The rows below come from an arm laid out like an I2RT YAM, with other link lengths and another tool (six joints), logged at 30 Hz.
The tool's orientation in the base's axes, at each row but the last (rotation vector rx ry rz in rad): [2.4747 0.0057 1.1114]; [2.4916 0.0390 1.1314]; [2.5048 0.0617 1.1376]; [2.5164 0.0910 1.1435]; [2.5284 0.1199 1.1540]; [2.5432 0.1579 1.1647]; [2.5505 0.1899 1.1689]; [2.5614 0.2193 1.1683]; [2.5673 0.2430 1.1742]
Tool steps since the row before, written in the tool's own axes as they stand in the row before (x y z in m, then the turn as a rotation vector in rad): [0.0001 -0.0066 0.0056 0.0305 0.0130 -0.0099]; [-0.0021 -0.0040 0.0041 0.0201 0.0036 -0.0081]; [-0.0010 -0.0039 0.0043 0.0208 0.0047 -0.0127]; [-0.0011 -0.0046 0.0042 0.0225 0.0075 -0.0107]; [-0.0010 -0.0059 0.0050 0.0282 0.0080 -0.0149]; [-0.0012 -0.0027 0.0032 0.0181 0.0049 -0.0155]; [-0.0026 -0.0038 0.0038 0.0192 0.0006 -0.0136]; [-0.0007 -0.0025 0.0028 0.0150 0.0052 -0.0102]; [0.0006 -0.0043 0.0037 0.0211 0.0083 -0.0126]
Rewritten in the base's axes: [0.0052 0.0039 -0.0057 0.0115 -0.0028 0.0325]; [0.0021 0.0019 -0.0054 0.0071 0.0033 0.0205]; [0.0029 0.0020 -0.0047 0.0041 0.0039 0.0242]; [0.0028 0.0027 -0.0050 0.0064 0.0011 0.0252]; [0.0035 0.0039 -0.0058 0.0070 0.0030 0.0320]; [0.0017 0.0014 -0.0037 0.0001 0.0037 0.0240]; [0.0012 0.0020 -0.0055 0.0023 0.0076 0.0222]; [0.0016 0.0015 -0.0031 0.0021 0.0014 0.0187]; [0.0031 0.0034 -0.0033 0.0044 0.0007 0.0256]
